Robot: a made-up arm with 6 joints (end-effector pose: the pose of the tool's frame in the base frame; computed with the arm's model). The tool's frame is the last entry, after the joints. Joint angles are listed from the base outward.
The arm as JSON. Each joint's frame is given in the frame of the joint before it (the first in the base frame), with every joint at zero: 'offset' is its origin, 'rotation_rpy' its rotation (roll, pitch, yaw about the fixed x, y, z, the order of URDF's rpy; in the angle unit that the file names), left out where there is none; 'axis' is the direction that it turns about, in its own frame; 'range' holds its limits. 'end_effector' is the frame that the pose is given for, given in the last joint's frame.
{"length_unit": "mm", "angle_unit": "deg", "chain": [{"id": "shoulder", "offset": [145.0, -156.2, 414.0], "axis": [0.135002, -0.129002, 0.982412], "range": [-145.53, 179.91]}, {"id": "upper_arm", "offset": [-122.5, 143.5, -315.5], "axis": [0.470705, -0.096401, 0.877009], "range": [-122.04, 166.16]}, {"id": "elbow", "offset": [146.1, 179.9, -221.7], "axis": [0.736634, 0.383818, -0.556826], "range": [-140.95, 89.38]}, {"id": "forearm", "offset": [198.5, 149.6, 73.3], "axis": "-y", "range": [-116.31, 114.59]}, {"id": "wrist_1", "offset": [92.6, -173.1, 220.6], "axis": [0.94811, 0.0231, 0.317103], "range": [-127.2, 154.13]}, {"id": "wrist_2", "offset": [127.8, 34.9, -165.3], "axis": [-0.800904, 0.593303, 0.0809], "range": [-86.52, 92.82]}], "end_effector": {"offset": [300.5, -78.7, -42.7], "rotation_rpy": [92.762, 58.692, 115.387]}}
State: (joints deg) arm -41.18 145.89 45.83 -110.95 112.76 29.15
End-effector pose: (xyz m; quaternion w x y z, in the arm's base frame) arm -0.5557 0.6947 0.3970 0.7944 -0.2632 -0.5164 -0.1815
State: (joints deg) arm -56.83 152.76 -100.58 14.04 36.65 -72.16
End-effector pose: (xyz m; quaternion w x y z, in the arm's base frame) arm -0.7582 0.2526 0.2777 0.1440 0.5274 0.3203 -0.7736
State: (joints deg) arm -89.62 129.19 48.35 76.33 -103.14 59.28
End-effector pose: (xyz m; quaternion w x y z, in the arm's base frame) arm 0.2404 -0.3427 -0.1067 0.2442 0.5004 0.7718 -0.3071
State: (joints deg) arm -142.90 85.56 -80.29 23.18 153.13 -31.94
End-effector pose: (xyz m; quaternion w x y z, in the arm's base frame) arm 0.9025 0.4302 0.1187 0.2129 0.2840 0.2835 0.8908
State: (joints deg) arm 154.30 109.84 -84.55 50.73 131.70 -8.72
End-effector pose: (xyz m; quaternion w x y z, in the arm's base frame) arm 0.8236 -0.0805 -0.2508 0.4098 0.0556 0.6692 0.6174
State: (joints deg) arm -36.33 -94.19 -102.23 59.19 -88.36 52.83
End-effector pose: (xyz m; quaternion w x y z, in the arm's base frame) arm 0.6637 -0.0511 -0.1095 0.0123 -0.5689 0.1224 -0.8132
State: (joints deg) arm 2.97 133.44 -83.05 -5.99 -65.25 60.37
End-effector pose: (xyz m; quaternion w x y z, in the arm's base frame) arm -0.4168 -0.4106 0.7383 0.9791 -0.0788 0.0871 0.1662
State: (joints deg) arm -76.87 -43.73 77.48 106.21 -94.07 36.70
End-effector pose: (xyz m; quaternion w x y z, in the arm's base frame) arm 0.1655 0.3429 -0.0043 0.4015 -0.4665 0.3925 0.6835
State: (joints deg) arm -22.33 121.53 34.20 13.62 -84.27 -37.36
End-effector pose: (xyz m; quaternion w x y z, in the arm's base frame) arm 0.5494 0.5225 0.3525 0.6251 -0.0943 0.3838 0.6732
